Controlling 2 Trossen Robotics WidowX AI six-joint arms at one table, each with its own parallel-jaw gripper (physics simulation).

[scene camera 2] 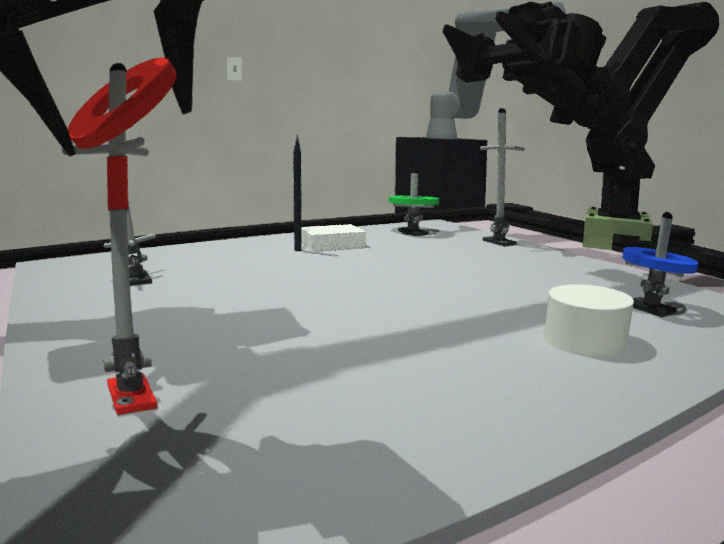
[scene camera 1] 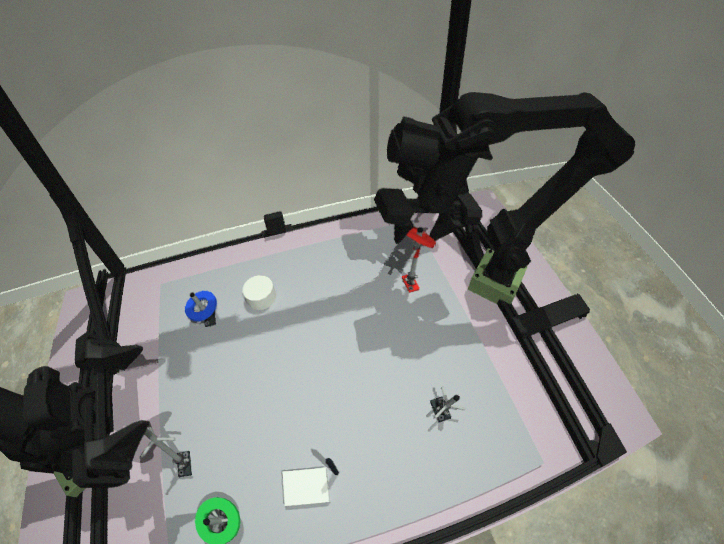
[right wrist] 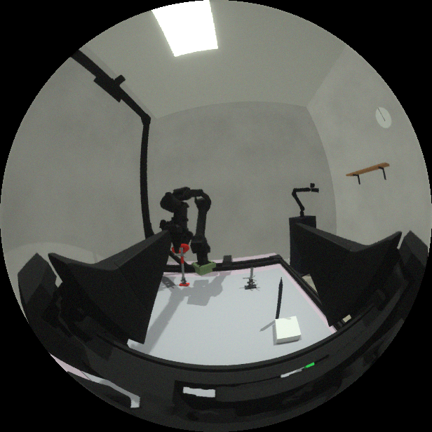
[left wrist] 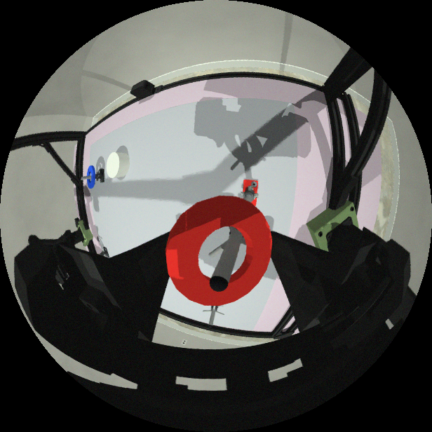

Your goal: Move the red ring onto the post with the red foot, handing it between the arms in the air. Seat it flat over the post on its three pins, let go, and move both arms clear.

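Seen in the pictures: left gripper, fingertip midpoint: (scene camera 2: 130, 133) (scene camera 1: 413, 241); right gripper, fingertip midpoint: (scene camera 2: 469, 21) (scene camera 1: 142, 382); left arm's base, link origin: (scene camera 1: 500, 271); right arm's base, link origin: (scene camera 2: 618, 214).
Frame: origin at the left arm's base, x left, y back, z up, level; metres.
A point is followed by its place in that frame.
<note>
The red ring (scene camera 1: 422, 238) @(x -0.136, y -0.149, z 0.153 m) (scene camera 2: 153, 87) @(x -0.186, y -0.122, z 0.141 m) (left wrist: 192, 277) (right wrist: 184, 247) is around the upper part of the post with the red foot (scene camera 1: 413, 269) @(x -0.155, y -0.122, z 0.029 m) (scene camera 2: 120, 263) @(x -0.160, y -0.117, z 0.046 m) (left wrist: 227, 260); the post's black tip shows through its hole. The ring is tilted, its left side in scene camera 2 low near the pins (scene camera 2: 137, 146) @(x -0.178, y -0.117, z 0.111 m) and its right side well above them. My left gripper (scene camera 1: 418, 235) @(x -0.159, y -0.132, z 0.117 m) (scene camera 2: 128, 132) @(x -0.159, y -0.132, z 0.117 m) (left wrist: 223, 237) is shut on the ring, a finger at each side. Whether any pin touches the ring is unclear. My right gripper (scene camera 1: 143, 388) @(x -0.257, y -0.589, z 0.247 m) (scene camera 2: 472, 22) @(x -0.257, y -0.589, z 0.247 m) (right wrist: 233, 233) is open and empty, far from the ring.
A blue ring (scene camera 1: 190, 310) @(x -0.483, y -0.445, z 0.015 m) (scene camera 2: 635, 257) @(x -0.449, y -0.399, z 0.017 m) and a green ring (scene camera 1: 203, 529) @(x -0.172, y -0.710, z 0.015 m) (scene camera 2: 413, 200) @(x -0.173, y -0.653, z 0.016 m) sit on other posts. A white cylinder (scene camera 1: 258, 292) @(x -0.400, y -0.324, z 0.001 m) (scene camera 2: 588, 321) @(x -0.410, y -0.284, z -0.009 m), a white block (scene camera 1: 306, 488) @(x -0.090, y -0.564, z -0.014 m) (scene camera 2: 334, 238) @(x -0.107, y -0.538, z -0.020 m), an upright dark spike (scene camera 1: 332, 466) @(x -0.065, y -0.516, z 0.060 m) (scene camera 2: 297, 198) @(x -0.072, y -0.510, z 0.030 m) and two ringless posts (scene camera 1: 440, 408) @(x 0.021, y -0.333, z -0.008 m) (scene camera 1: 171, 451) @(x -0.286, y -0.655, z 0.039 m) also stand there.
</note>
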